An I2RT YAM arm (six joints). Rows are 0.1 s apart.
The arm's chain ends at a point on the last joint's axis. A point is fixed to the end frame.
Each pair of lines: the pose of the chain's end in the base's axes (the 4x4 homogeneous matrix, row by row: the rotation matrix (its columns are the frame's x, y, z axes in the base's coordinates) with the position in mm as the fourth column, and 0 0 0 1 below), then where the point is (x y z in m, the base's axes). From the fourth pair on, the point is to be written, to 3 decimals.
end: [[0.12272 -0.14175 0.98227 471.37], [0.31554 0.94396 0.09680 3.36], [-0.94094 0.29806 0.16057 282.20], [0 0 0 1]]
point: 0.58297 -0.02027 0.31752
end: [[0.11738 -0.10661 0.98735 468.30], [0.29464 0.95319 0.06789 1.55], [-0.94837 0.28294 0.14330 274.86], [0 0 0 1]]
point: 0.57964 -0.02504 0.30885
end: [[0.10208 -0.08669 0.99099 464.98], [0.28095 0.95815 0.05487 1.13], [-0.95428 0.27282 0.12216 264.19], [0 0 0 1]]
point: 0.57660 -0.02670 0.29623
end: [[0.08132 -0.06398 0.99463 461.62], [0.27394 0.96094 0.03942 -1.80], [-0.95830 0.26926 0.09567 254.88], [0 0 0 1]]
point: 0.574 -0.031 0.284
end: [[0.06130 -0.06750 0.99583 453.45], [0.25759 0.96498 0.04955 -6.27], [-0.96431 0.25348 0.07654 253.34], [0 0 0 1]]
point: 0.566 -0.034 0.281
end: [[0.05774 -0.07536 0.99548 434.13], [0.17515 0.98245 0.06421 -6.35], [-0.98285 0.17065 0.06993 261.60], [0 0 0 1]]
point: 0.547 -0.031 0.291
